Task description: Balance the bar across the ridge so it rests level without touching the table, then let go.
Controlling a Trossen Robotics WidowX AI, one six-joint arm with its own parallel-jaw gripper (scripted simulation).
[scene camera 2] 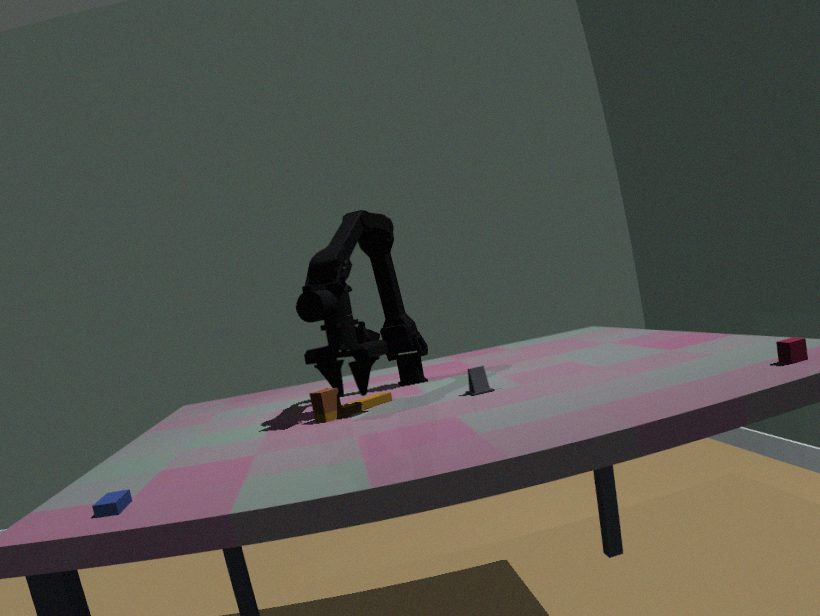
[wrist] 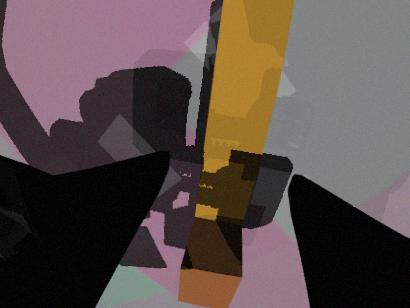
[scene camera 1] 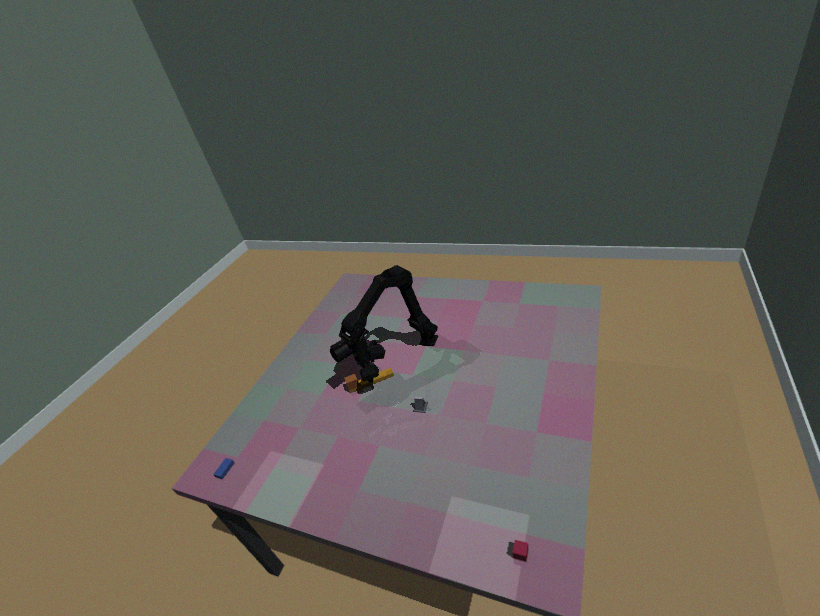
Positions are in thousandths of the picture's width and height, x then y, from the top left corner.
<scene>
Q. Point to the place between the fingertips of the gripper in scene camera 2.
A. At 430,642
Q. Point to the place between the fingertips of the gripper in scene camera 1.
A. At 451,611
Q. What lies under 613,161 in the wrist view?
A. An orange bar.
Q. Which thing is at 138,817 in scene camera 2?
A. A blue block.
</scene>
